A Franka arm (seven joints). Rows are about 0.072 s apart.
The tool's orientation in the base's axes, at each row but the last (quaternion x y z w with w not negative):
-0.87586, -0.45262, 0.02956, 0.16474
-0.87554, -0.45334, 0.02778, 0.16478
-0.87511, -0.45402, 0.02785, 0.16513
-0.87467, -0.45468, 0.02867, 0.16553
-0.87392, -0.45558, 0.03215, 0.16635
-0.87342, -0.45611, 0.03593, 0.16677
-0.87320, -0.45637, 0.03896, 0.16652
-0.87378, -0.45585, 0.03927, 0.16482
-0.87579, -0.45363, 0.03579, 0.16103
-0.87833, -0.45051, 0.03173, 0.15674
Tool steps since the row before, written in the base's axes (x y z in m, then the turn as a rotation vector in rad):
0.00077, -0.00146, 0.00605, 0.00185, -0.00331, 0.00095
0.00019, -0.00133, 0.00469, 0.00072, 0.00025, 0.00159
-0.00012, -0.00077, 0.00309, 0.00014, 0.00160, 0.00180
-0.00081, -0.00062, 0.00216, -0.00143, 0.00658, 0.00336
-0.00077, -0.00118, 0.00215, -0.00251, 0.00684, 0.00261
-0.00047, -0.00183, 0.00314, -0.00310, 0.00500, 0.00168
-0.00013, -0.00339, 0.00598, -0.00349, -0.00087, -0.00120
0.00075, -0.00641, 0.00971, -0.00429, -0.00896, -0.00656
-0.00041, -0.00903, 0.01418, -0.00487, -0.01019, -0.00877
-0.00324, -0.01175, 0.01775, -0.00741, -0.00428, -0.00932
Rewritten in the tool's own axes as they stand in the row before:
-0.00013, -0.00052, -0.00625, -0.00148, 0.00292, -0.00214
-0.00048, -0.00061, -0.00482, 0.00078, -0.00007, -0.00158
-0.00038, -0.00065, -0.00310, 0.00155, -0.00131, -0.00130
-0.00076, -0.00099, -0.00204, 0.00480, -0.00568, -0.00115
-0.00120, -0.00067, -0.00218, 0.00431, -0.00643, -0.00015
-0.00147, -0.00042, -0.00333, 0.00239, -0.00562, 0.00038
-0.00232, -0.00026, -0.00647, -0.00283, -0.00189, 0.00168
-0.00396, 0.00084, -0.01093, -0.01028, 0.00351, 0.00486
-0.00634, 0.00006, -0.01558, -0.01180, 0.00441, 0.00677
-0.00982, -0.00152, -0.01910, -0.00861, -0.00063, 0.00925

